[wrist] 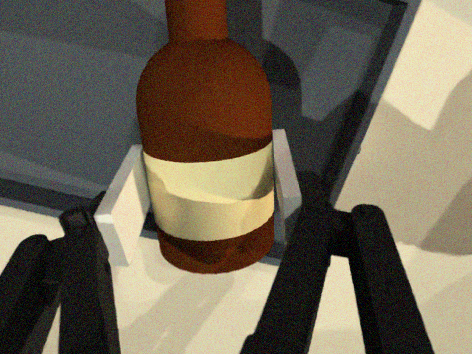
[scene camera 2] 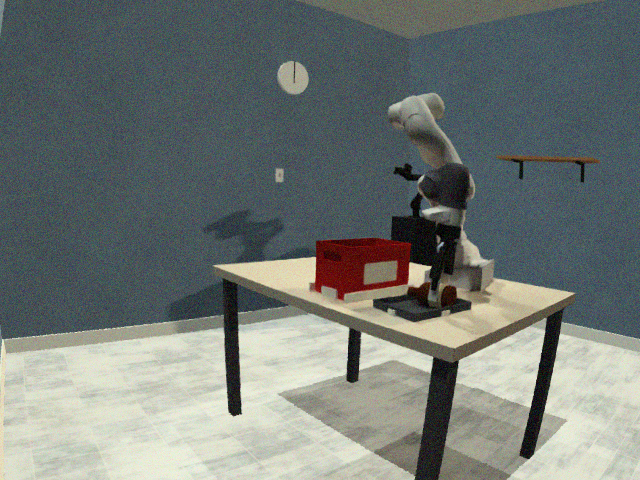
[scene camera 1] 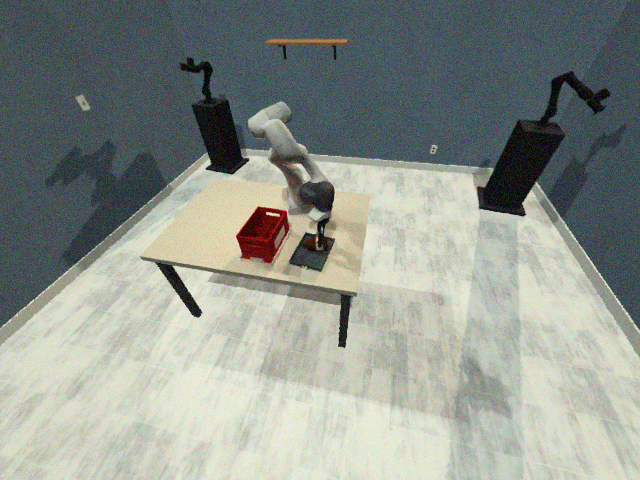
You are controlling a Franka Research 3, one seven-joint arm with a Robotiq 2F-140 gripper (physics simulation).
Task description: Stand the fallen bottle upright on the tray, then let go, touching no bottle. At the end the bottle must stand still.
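Observation:
The brown bottle (scene camera 1: 309, 242) (scene camera 2: 448, 296) (wrist: 204, 100) with a cream label lies on its side on the dark grey tray (scene camera 1: 306, 260) (scene camera 2: 401, 309) (wrist: 65, 90). Its neck points toward the red crate, and its base reaches over the tray's rim in the wrist view. My gripper (scene camera 1: 320, 246) (scene camera 2: 437, 298) (wrist: 210, 159) is low at the tray, with one light pad on each side of the bottle at the label. The pads are shut on the bottle's body. The bottle's neck end is cut off in the wrist view, and a finger hides part of its middle in both scene views.
A red crate (scene camera 1: 252, 249) (scene camera 2: 338, 266) stands on the table (scene camera 1: 201, 222) (scene camera 2: 289, 277) close beside the tray, on the side of the bottle's neck. The table's front edge runs near the tray. Two black pedestals (scene camera 1: 219, 136) (scene camera 1: 521, 165) with small dark arms stand on the floor behind.

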